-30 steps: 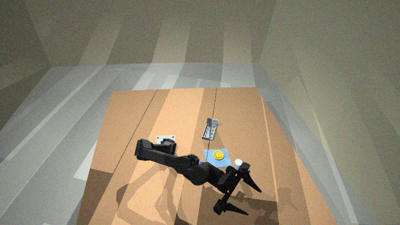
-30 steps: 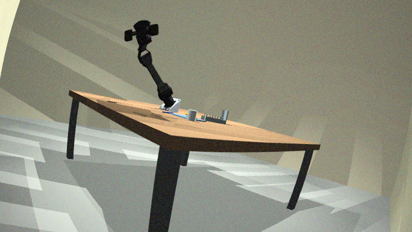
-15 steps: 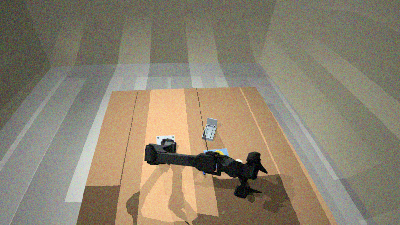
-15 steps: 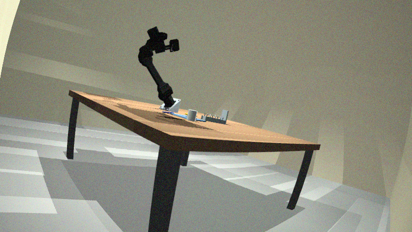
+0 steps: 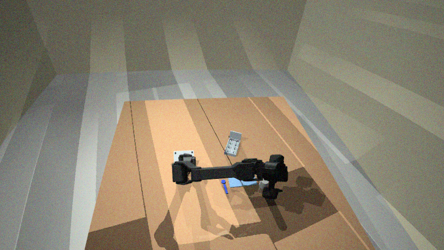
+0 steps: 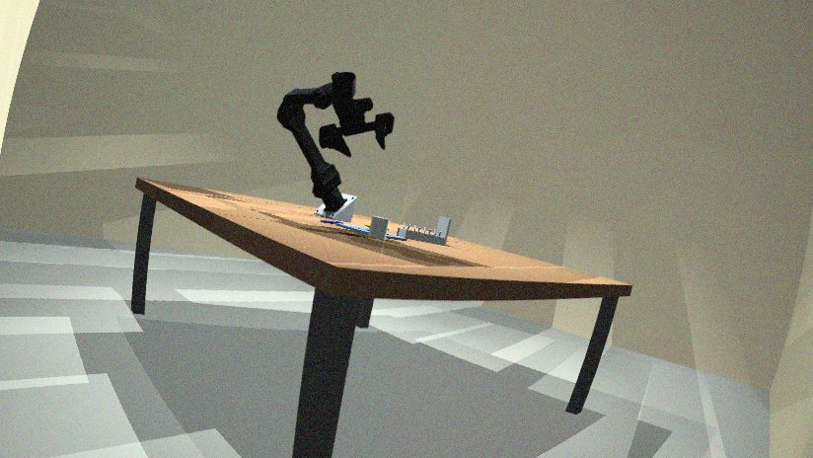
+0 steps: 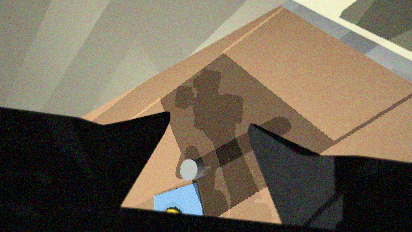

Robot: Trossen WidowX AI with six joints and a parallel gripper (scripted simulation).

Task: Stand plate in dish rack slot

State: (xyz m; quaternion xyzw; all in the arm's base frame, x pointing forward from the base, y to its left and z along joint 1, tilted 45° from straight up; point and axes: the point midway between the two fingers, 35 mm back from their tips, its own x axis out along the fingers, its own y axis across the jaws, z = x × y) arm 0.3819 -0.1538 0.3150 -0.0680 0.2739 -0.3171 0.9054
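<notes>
Now: the yellow plate 9 cm behind my gripper tip, 21 cm to the left of it and 18 cm below it. Also, from my gripper tip: blue spoon: 21 cm behind, 16 cm to the left, 19 cm below; light blue mat: 10 cm behind, 20 cm to the left, 19 cm below; white cup: 1 cm behind, 11 cm to the left, 17 cm below.
</notes>
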